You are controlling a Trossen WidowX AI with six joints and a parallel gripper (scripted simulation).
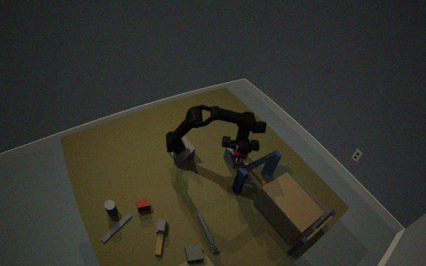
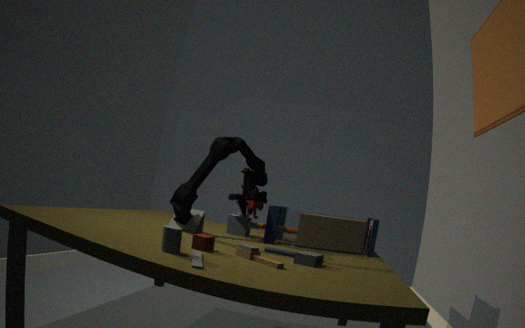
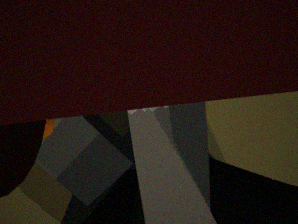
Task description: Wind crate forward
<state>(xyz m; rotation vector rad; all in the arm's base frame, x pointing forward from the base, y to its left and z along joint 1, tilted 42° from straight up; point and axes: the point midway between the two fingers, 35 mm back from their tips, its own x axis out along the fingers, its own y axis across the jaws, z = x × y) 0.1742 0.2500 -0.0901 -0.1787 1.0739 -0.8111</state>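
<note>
Now: the grey crank handle 20 mm above my gripper tip, 10 mm to the right of it and 10 mm ahead of it. From my gripper tip the other things lie so: grey block: 420 mm to the right, 390 mm ahead, 70 mm below; grey winch: 60 mm below, 60 mm behind, 10 mm to the left; red grip: 50 mm above, 40 mm ahead, 30 mm to the right.
</note>
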